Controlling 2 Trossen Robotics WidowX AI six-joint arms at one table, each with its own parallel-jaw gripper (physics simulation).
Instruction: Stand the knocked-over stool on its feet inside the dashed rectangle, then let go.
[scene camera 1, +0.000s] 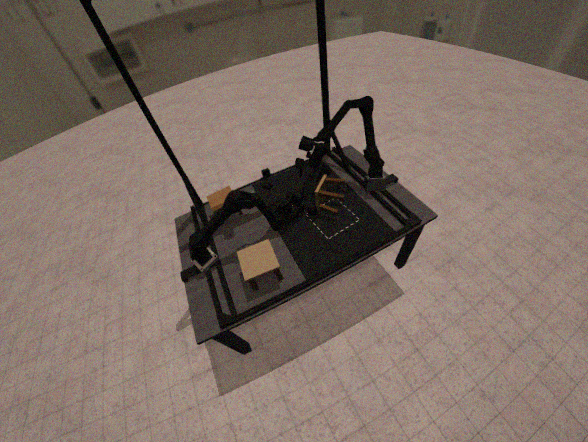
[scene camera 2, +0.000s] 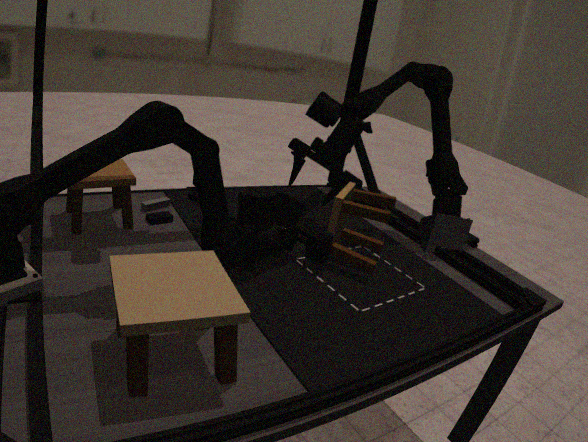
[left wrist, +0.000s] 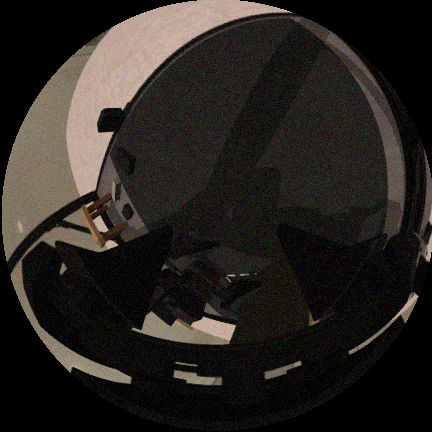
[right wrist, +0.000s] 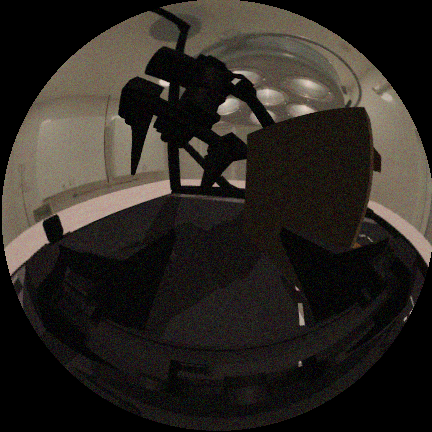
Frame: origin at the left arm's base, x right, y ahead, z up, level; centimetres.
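Seen in the pictures: left gripper, between the fingertips: (scene camera 1: 308, 180) (scene camera 2: 305, 195) (left wrist: 225, 229) (right wrist: 171, 185); right gripper, between the fingertips: (scene camera 1: 311, 194) (scene camera 2: 312, 223) (left wrist: 241, 266) (right wrist: 228, 232); left arm's base, origin of its link: (scene camera 1: 375, 176) (scene camera 2: 446, 218); right arm's base, origin of its link: (scene camera 1: 203, 258) (scene camera 2: 1, 274).
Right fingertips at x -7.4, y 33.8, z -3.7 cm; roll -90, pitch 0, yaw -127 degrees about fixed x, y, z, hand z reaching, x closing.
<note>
Pixels of each thing's middle, then the offset from my right fingertips to it. "*": a spot on its surface instead. Level surfaces: height alone.
- wooden stool, middle of its body: (right wrist: 314, 195) (left wrist: 295, 309) (scene camera 2: 360, 225) (scene camera 1: 330, 195) dx -3.7, dy -9.7, dz +2.6 cm
- dashed rectangle, a spot on its surface: (scene camera 2: 389, 300) (scene camera 1: 341, 230) * dx -21.3, dy -14.0, dz -3.8 cm
- table, height of its surface: dz -4.4 cm
The wooden stool (scene camera 1: 327, 193) (scene camera 2: 358, 228) lies on its side at the far corner of the dashed rectangle (scene camera 1: 343, 229) (scene camera 2: 389, 300), with its legs pointing right over the line. Its seat fills the right of the right wrist view (right wrist: 310, 177). My left gripper (scene camera 1: 307, 162) (scene camera 2: 311, 184) (left wrist: 225, 229) is open and empty, hanging above and behind the stool. My right gripper (scene camera 1: 301, 206) (scene camera 2: 310, 245) (right wrist: 228, 232) is open and empty, low on the dark mat just left of the seat. Its right finger is next to the seat; I cannot tell if they touch.
Two upright tan tables stand on the grey part of the table (scene camera 1: 415, 206): a near one (scene camera 1: 258, 260) (scene camera 2: 174, 287) and a far one (scene camera 1: 219, 198) (scene camera 2: 105, 173) (left wrist: 100, 219). Two small dark blocks (scene camera 2: 156, 210) lie between them. Black poles (scene camera 1: 323, 66) rise behind.
</note>
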